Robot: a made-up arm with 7 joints.
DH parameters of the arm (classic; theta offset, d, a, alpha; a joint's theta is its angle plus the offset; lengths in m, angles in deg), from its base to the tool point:
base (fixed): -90 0.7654 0.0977 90
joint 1: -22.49 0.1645 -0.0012 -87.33
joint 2: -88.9 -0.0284 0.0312 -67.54
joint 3: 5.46 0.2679 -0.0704 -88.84
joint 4: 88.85 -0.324 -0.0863 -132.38
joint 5: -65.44 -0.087 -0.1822 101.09
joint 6: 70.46 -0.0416 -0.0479 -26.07
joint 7: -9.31 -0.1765 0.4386 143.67
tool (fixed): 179.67 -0.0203 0 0
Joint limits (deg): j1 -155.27..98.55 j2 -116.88..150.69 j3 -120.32..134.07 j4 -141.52..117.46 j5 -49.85..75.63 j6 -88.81..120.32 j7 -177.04..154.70
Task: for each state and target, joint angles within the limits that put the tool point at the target. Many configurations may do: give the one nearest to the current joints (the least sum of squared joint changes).
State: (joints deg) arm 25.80 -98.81 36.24 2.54 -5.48 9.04 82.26
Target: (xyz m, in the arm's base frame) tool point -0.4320 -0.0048 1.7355
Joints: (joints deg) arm -3.70 -98.27 17.25 -19.00 27.48 7.10 86.80
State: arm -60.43 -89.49 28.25 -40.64 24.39 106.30 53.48
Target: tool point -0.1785 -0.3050 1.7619
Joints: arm -39.27 -116.88 65.66 -71.11 16.73 74.24 22.78
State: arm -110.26 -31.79 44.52 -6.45 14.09 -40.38 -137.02
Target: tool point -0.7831 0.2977 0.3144
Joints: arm -106.09 -13.03 48.72 -16.99 21.12 -38.75 -132.28
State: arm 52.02 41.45 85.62 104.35 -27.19 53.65 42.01
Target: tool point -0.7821 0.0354 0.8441
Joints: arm 57.38 24.92 84.95 78.50 -29.72 79.44 72.44
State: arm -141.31 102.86 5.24 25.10 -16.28 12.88 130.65
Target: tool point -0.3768 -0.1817 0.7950
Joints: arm -155.27 90.26 16.61 58.63 -35.81 54.52 148.51
